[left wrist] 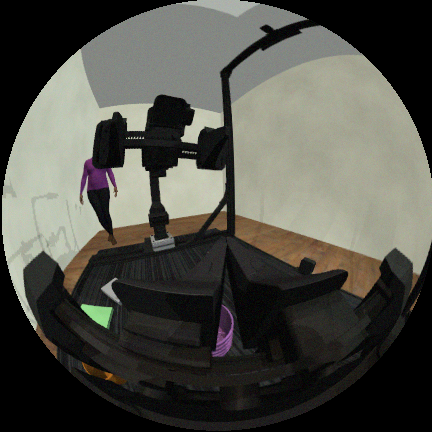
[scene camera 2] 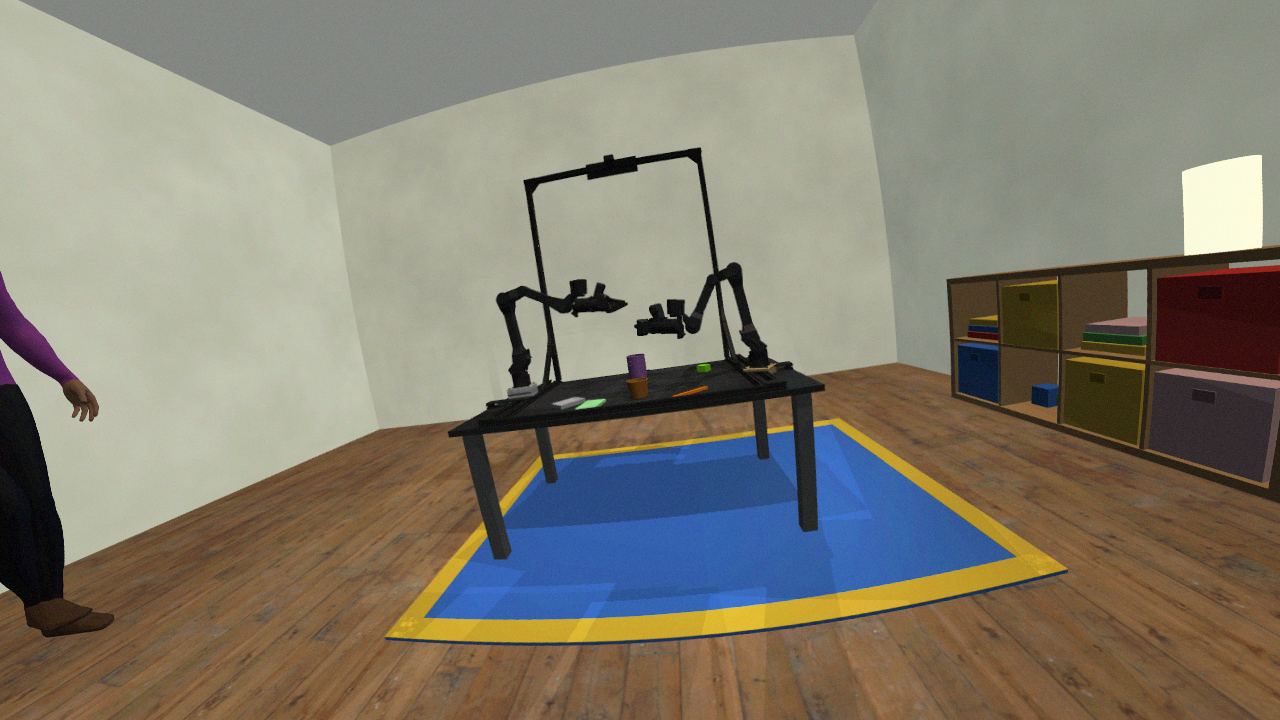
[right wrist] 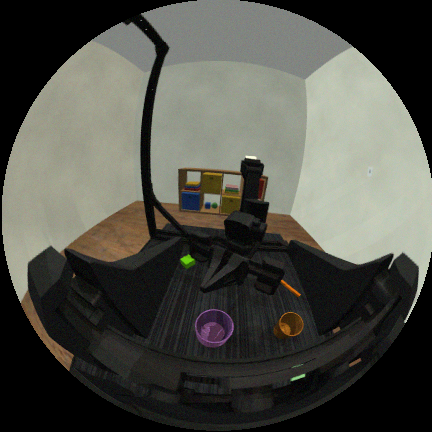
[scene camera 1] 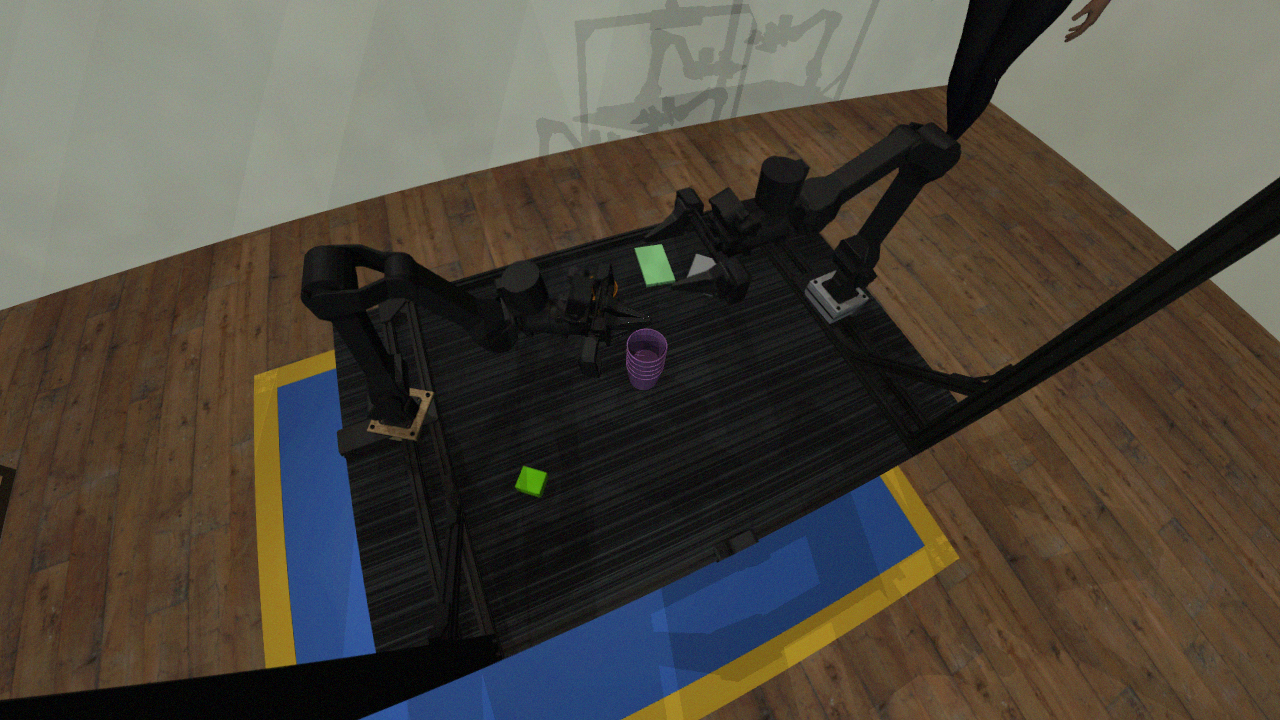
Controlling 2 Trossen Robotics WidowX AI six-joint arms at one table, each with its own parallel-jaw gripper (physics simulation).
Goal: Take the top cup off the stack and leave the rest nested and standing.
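Places are measured from the left arm's base along level axes (x ahead, y left, z up), in centimetres.
Pixels of known places: left gripper, fingertip midpoint: [left wrist: 224, 241] [scene camera 2: 634, 326] [right wrist: 201, 289] [scene camera 1: 651, 321]; right gripper, fingertip midpoint: [left wrist: 175, 119] [scene camera 2: 626, 303] [right wrist: 237, 244] [scene camera 1: 657, 262]; left arm's base, origin of the base link: [scene camera 2: 759, 366] [scene camera 1: 400, 410]; right arm's base, origin of the base link: [left wrist: 160, 236] [scene camera 2: 521, 386] [scene camera 1: 839, 289].
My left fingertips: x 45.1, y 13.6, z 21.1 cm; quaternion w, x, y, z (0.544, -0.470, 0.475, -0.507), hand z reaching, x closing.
Observation:
For each thing: its top centre in the pictures, then the offset to it from my left fingertips.
- orange cup, middle of its top: [scene camera 1: 598, 288] [right wrist: 290, 321] [scene camera 2: 638, 379] dy +19.5, dx -12.4, dz -17.9 cm
- orange stick, middle of its top: [scene camera 2: 690, 391] [right wrist: 285, 283] dy +15.8, dx -30.4, dz -23.0 cm
- light green pad, middle of its top: [scene camera 1: 654, 263] [scene camera 2: 590, 403] [left wrist: 91, 314] dy +33.5, dx -1.4, dz -23.0 cm
- grey-white item, middle of its top: [scene camera 1: 704, 272] [scene camera 2: 568, 401] [left wrist: 115, 288] dy +32.5, dx +10.7, dz -22.5 cm
- bright green block, middle of its top: [scene camera 1: 530, 479] [right wrist: 187, 258] [scene camera 2: 703, 365] dy -22.3, dx -17.1, dz -21.2 cm
A stack of nested purple cups [scene camera 1: 645, 360] [scene camera 2: 635, 365] [left wrist: 226, 332] [right wrist: 214, 328] stands upright near the middle of the table; several rims show. My left gripper [scene camera 1: 646, 318] [scene camera 2: 637, 326] [left wrist: 224, 241] [right wrist: 201, 289] is shut with nothing between its fingers. It is above the stack, apart from it, and its fingers hide part of the stack in the left wrist view. My right gripper [scene camera 1: 662, 260] [scene camera 2: 623, 304] [left wrist: 175, 119] is open and empty, raised above the table.
An orange cup [scene camera 2: 636, 388] [right wrist: 289, 325] and an orange stick [scene camera 2: 690, 391] [right wrist: 290, 288] are near the stack. A light green pad [scene camera 1: 654, 265] [left wrist: 97, 316] lies beside a grey-white item [scene camera 1: 700, 265] [left wrist: 112, 290]. A bright green block [scene camera 1: 530, 480] [right wrist: 187, 261] lies apart.

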